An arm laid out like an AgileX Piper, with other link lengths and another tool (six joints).
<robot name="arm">
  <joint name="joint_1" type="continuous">
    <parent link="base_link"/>
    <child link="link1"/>
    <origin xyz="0 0 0.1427" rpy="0 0 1.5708"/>
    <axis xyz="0 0 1"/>
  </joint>
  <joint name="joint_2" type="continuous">
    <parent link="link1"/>
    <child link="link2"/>
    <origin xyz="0 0 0" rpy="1.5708 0 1.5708"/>
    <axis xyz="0 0 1"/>
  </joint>
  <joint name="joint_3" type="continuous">
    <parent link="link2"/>
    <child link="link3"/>
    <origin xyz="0.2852 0.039 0" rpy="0 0 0"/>
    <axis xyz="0 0 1"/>
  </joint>
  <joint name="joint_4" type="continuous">
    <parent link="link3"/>
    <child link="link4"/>
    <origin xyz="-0.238 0.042 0" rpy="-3.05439 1.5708 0"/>
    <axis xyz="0 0 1"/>
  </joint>
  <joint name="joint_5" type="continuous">
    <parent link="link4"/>
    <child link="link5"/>
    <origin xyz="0 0 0" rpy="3.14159 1.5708 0"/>
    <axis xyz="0 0 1"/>
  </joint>
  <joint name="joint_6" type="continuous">
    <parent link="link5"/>
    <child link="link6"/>
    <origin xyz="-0.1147 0 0" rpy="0 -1.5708 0"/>
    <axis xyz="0 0 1"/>
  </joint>
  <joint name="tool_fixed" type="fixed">
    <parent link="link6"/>
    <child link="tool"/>
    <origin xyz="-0.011 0.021 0.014" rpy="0 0.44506 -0.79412"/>
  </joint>
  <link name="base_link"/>
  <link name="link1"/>
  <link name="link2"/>
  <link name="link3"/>
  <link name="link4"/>
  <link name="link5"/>
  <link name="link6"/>
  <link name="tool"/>
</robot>
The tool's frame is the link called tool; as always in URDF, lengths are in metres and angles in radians. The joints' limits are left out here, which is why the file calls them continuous.
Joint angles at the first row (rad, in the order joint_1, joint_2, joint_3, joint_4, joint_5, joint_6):
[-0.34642 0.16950 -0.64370 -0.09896 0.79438 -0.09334]
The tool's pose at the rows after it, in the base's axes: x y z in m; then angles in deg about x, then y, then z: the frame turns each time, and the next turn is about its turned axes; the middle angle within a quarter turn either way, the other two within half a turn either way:
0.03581 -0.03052 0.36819 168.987 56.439 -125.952
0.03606 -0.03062 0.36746 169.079 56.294 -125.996
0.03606 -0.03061 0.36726 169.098 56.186 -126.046
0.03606 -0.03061 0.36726 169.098 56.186 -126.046
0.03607 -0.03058 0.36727 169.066 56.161 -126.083
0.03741 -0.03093 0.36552 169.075 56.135 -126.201
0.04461 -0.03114 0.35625 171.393 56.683 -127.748
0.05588 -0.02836 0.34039 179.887 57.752 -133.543
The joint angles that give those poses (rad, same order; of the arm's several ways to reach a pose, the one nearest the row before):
[-0.34638 0.15368 -0.64369 -0.09902 0.79842 -0.09330]
[-0.34637 0.15366 -0.64174 -0.09903 0.79923 -0.09329]
[-0.34637 0.15369 -0.64174 -0.09903 0.80083 -0.09444]
[-0.34637 0.15369 -0.64174 -0.09903 0.80083 -0.09444]
[-0.34642 0.15368 -0.64176 -0.09896 0.80086 -0.09573]
[-0.34644 0.15367 -0.63253 -0.09894 0.79160 -0.09698]
[-0.34646 0.15369 -0.58628 -0.07397 0.74478 -0.09703]
[-0.32695 0.15367 -0.51651 0.00003 0.68229 -0.09700]

